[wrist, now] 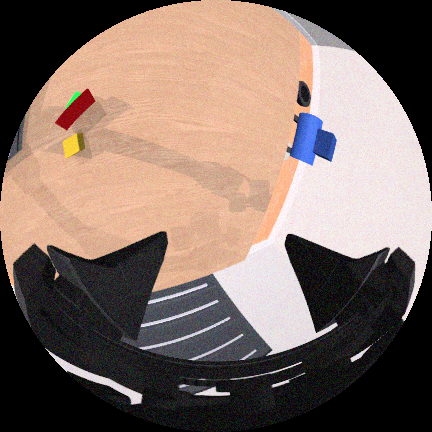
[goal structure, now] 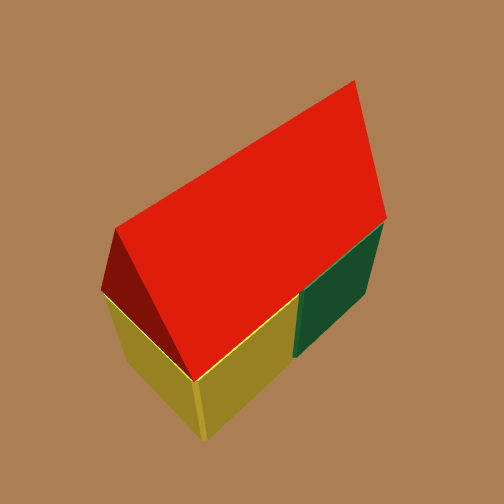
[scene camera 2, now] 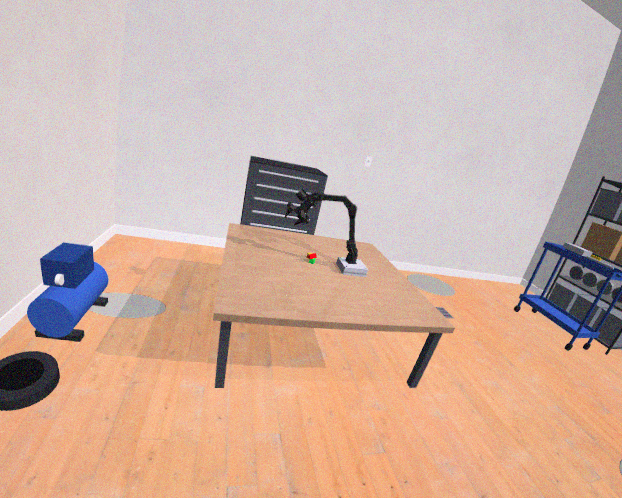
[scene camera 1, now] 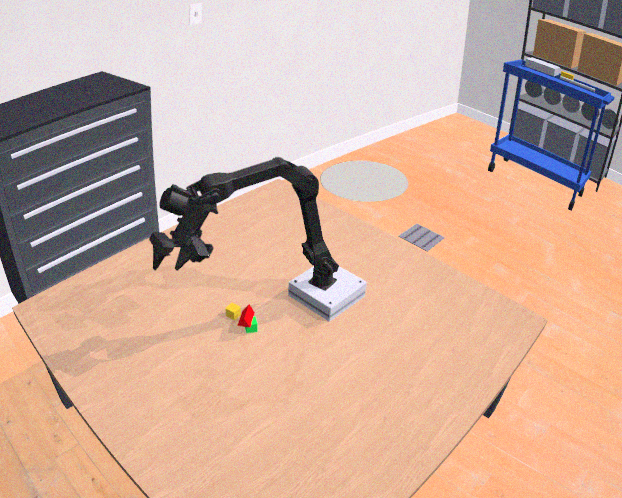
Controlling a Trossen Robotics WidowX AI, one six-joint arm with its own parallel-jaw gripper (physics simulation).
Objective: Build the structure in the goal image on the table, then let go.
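Places are measured from the arm's base along level axes (x ahead, y left, z up), in millimetres.
Pixels of known places: gripper, fingertip midpoint: (wrist: 228, 239) (scene camera 2: 289, 221) (scene camera 1: 165, 269); arm's base, origin of the base link: (scene camera 2: 350, 262) (scene camera 1: 322, 281).
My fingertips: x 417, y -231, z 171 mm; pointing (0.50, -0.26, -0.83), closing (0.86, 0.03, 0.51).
Ahead of a thing's pixels: the offset from my fingertips to its top centre. Level surfaces: height alone.
A red block @[157 mm back, 143 mm left, 164 mm down] (scene camera 1: 246, 315) (scene camera 2: 312, 255) (wrist: 75, 109) with a sloped, wedge-like outline rests on top of a green block @[162 mm back, 161 mm left, 194 mm down] (scene camera 1: 251, 326) (scene camera 2: 312, 261) (wrist: 74, 98). The red block hides much of the green one. A yellow cube @[172 mm back, 84 mm left, 194 mm down] (scene camera 1: 233, 311) (wrist: 73, 145) stands on the table @[227 mm down] (scene camera 1: 311, 404) (scene camera 2: 290, 295) (wrist: 200, 65) beside them, with a small gap in the wrist view. In scene camera 2 it is mostly hidden behind the red block. My gripper (scene camera 1: 167, 268) (scene camera 2: 292, 219) (wrist: 228, 239) is open and empty, high above the table and well away from the blocks.
The arm's base plate (scene camera 1: 328, 293) (scene camera 2: 352, 266) stands on the table near the blocks. A dark drawer cabinet (scene camera 1: 77, 189) (scene camera 2: 282, 164) (wrist: 190, 322) stands behind the table. A blue cart (scene camera 1: 539, 161) stands on the floor, away from the table.
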